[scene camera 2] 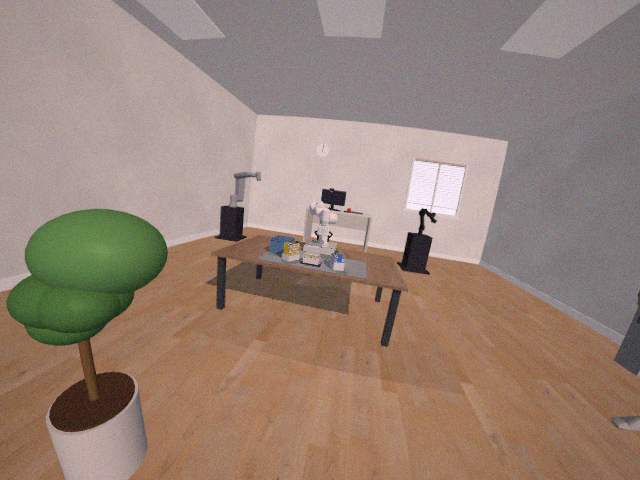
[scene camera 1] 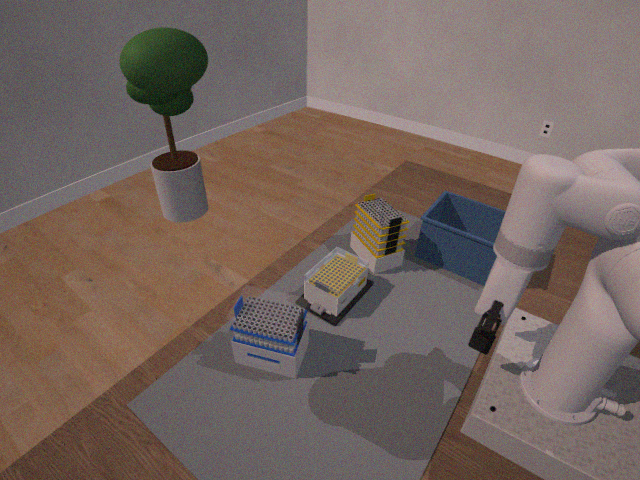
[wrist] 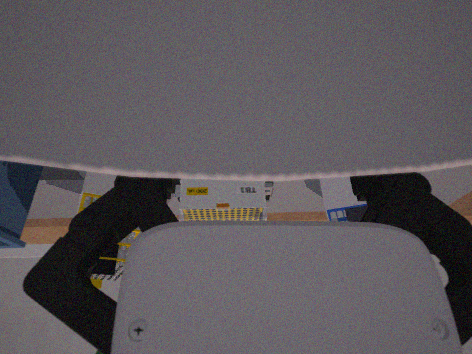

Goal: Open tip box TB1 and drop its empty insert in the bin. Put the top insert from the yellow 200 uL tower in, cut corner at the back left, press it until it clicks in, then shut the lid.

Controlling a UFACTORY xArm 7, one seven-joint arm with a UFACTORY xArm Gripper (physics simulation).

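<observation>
Tip box TB1 (scene camera 1: 326,299) (scene camera 2: 311,259) (wrist: 225,197) is white, with a yellow holed insert (scene camera 1: 338,273) (wrist: 222,215). Clear lid walls surround the insert; I cannot tell whether the lid is latched. The yellow 200 uL tower (scene camera 1: 379,229) (scene camera 2: 291,250) (wrist: 90,201) stands beside TB1 with several stacked inserts and a black strip on its side. The blue bin (scene camera 1: 449,246) (scene camera 2: 280,244) (wrist: 15,200) stands beyond it. My gripper (scene camera 1: 482,341) (scene camera 2: 323,237) is open and empty, near the arm base and away from TB1. Its fingertips are hidden in the wrist view.
A blue-edged tip tower (scene camera 1: 271,330) (scene camera 2: 338,262) (wrist: 337,193) stands on TB1's other side. TB1 rests on a dark holder (scene camera 1: 335,319). The pale arm base plate (scene camera 1: 480,413) borders the grey mat (scene camera 1: 206,408). A large grey surface (wrist: 235,90) covers the upper wrist view.
</observation>
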